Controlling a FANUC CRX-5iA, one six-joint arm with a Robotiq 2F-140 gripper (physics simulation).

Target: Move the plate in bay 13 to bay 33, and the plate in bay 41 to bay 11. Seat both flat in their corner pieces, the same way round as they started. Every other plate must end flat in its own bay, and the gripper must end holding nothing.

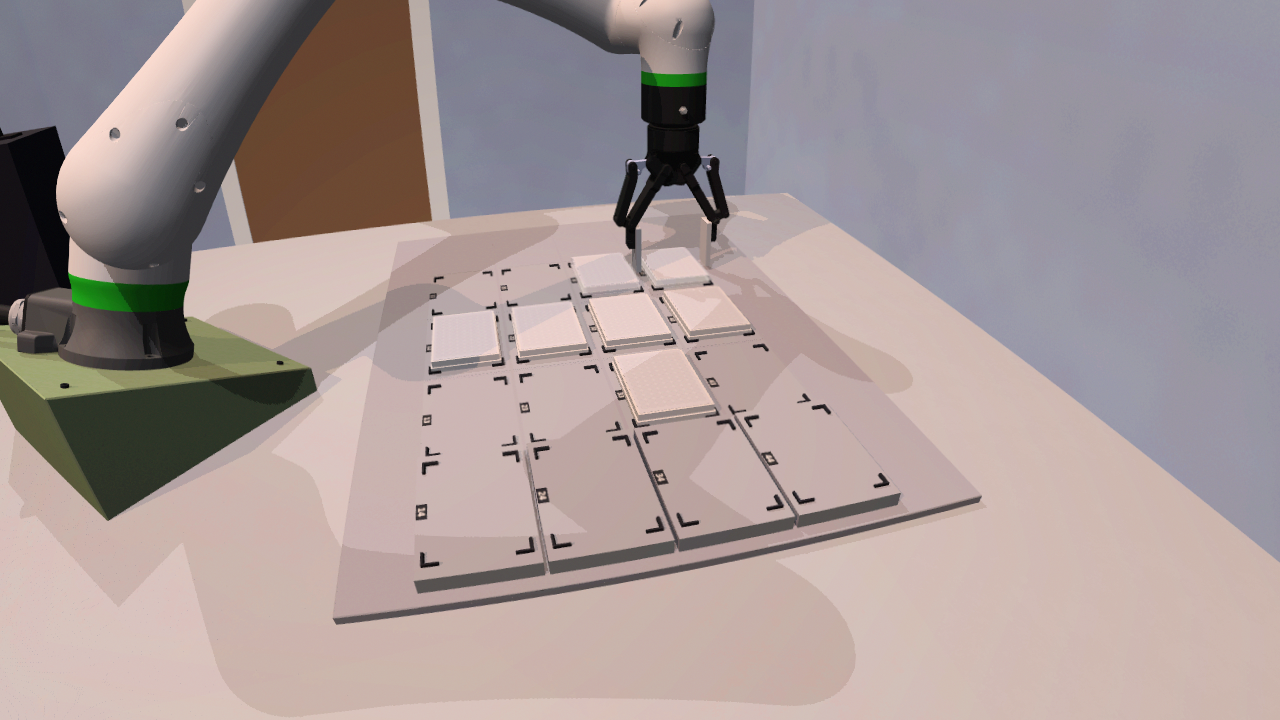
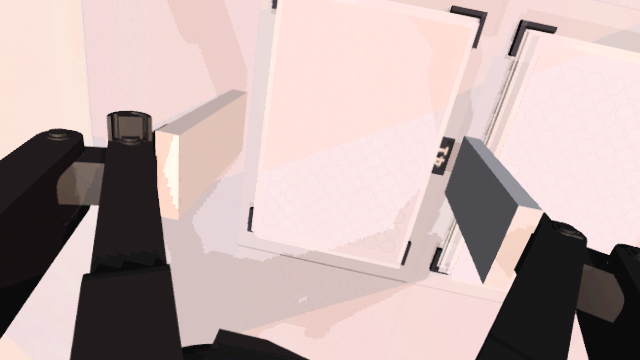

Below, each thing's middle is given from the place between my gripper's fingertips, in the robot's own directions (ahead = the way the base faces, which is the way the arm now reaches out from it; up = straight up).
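Labels:
Measured from the bay 13 (image 1: 471, 413), my hand is 1 cm above it, 31 cm beyond it and 34 cm to the left of it.

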